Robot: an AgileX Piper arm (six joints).
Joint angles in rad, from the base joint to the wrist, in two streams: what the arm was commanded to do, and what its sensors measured. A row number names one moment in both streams.
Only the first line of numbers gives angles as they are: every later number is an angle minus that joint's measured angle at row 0.
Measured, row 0: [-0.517 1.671 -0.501 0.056 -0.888 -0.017]
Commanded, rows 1 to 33: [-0.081 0.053 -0.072 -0.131 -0.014 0.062]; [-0.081 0.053 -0.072 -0.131 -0.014 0.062]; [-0.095 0.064 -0.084 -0.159 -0.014 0.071]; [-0.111 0.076 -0.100 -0.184 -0.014 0.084]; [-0.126 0.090 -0.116 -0.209 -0.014 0.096]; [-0.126 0.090 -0.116 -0.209 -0.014 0.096]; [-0.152 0.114 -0.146 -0.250 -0.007 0.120]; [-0.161 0.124 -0.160 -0.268 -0.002 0.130]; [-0.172 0.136 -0.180 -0.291 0.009 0.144]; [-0.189 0.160 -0.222 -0.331 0.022 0.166]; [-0.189 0.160 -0.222 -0.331 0.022 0.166]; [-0.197 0.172 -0.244 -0.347 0.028 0.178]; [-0.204 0.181 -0.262 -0.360 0.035 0.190]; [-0.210 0.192 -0.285 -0.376 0.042 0.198]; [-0.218 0.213 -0.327 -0.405 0.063 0.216]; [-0.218 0.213 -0.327 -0.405 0.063 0.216]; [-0.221 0.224 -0.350 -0.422 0.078 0.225]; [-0.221 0.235 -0.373 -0.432 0.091 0.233]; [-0.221 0.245 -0.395 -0.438 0.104 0.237]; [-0.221 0.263 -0.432 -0.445 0.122 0.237]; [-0.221 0.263 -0.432 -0.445 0.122 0.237]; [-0.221 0.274 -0.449 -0.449 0.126 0.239]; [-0.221 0.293 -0.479 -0.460 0.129 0.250]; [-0.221 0.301 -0.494 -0.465 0.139 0.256]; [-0.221 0.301 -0.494 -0.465 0.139 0.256]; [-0.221 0.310 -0.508 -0.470 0.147 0.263]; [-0.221 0.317 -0.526 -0.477 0.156 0.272]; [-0.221 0.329 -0.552 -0.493 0.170 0.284]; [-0.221 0.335 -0.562 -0.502 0.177 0.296]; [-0.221 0.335 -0.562 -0.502 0.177 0.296]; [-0.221 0.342 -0.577 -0.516 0.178 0.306]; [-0.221 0.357 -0.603 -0.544 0.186 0.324]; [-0.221 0.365 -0.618 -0.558 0.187 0.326]
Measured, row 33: [-0.233 0.346 -0.566 -0.484 0.215 0.308]
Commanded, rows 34 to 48: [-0.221 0.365 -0.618 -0.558 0.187 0.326]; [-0.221 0.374 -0.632 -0.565 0.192 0.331]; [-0.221 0.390 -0.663 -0.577 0.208 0.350]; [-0.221 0.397 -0.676 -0.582 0.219 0.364]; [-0.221 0.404 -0.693 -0.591 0.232 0.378]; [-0.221 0.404 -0.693 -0.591 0.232 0.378]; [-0.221 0.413 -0.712 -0.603 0.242 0.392]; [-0.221 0.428 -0.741 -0.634 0.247 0.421]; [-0.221 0.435 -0.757 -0.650 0.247 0.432]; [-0.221 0.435 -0.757 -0.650 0.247 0.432]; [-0.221 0.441 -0.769 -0.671 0.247 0.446]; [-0.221 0.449 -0.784 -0.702 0.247 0.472]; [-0.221 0.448 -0.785 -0.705 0.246 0.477]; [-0.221 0.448 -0.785 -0.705 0.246 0.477]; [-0.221 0.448 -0.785 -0.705 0.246 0.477]
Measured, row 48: [-0.254 0.443 -0.752 -0.621 0.358 0.462]
